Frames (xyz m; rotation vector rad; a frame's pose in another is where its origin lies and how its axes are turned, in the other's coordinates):
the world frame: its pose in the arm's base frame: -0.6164 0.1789 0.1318 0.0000 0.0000 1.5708
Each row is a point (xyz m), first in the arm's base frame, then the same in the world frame.
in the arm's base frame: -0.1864 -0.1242 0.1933
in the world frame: -0.3031 -0.4300 0.0615
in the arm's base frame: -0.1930 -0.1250 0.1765
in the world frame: -0.3039 -0.4234 0.0447
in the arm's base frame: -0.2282 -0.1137 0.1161
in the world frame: -0.2926 -0.3882 -0.0157
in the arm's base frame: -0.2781 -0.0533 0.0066
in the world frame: -0.2322 -0.3383 -0.1252
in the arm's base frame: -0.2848 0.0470 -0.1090
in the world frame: -0.1319 -0.3316 -0.2408
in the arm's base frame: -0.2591 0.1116 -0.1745
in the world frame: -0.0673 -0.3573 -0.3063
